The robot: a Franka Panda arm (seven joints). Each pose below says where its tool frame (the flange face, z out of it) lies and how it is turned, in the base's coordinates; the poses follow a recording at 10 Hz.
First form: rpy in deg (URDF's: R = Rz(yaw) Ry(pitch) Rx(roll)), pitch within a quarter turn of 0, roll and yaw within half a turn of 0; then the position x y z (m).
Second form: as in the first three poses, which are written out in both.
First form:
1: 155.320, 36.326, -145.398, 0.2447, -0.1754, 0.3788
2: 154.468, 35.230, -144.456, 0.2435, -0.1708, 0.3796
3: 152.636, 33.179, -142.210, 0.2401, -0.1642, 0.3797
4: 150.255, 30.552, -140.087, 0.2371, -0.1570, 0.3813
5: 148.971, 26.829, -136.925, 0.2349, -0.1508, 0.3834
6: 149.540, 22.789, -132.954, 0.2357, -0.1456, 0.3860
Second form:
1: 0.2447, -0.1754, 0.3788, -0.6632, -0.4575, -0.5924, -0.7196, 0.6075, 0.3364
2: 0.2435, -0.1708, 0.3796, -0.6646, -0.4749, -0.5769, -0.7269, 0.5897, 0.3521
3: 0.2401, -0.1642, 0.3797, -0.6614, -0.5129, -0.5473, -0.7430, 0.5477, 0.3847
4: 0.2371, -0.1570, 0.3813, -0.6605, -0.5525, -0.5083, -0.7505, 0.5041, 0.4273
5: 0.2349, -0.1508, 0.3834, -0.6518, -0.6094, -0.4513, -0.7552, 0.4670, 0.4600
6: 0.2357, -0.1456, 0.3860, -0.6282, -0.6748, -0.3873, -0.7647, 0.4437, 0.4674
